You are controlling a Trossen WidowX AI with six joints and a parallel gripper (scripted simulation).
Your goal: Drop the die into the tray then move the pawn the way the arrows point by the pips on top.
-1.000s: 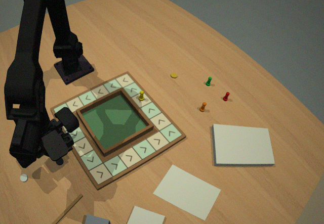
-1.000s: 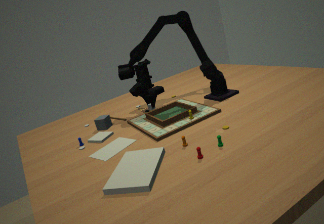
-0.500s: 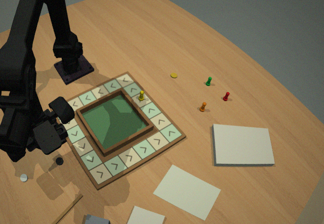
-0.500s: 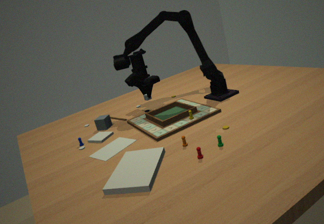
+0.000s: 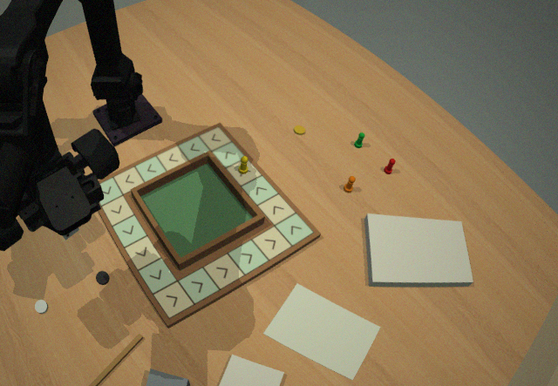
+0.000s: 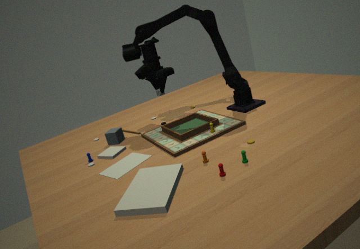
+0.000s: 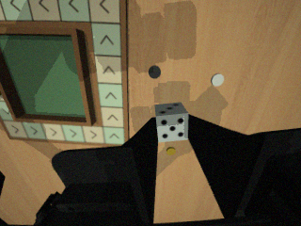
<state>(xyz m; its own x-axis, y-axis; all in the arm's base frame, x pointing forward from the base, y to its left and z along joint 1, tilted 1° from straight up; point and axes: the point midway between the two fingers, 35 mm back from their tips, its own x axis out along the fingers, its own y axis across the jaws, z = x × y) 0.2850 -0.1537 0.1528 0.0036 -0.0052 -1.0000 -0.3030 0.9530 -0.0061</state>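
Now: the yellow pawn 6 cm behind my gripper tip, 31 cm to the left of it and 10 cm below it. The rest, counted from my gripper tip: grey die right at my gripper tip; stick 17 cm ahead, 4 cm to the right, 12 cm below; black disc 3 cm ahead, 2 cm to the left, 12 cm below.
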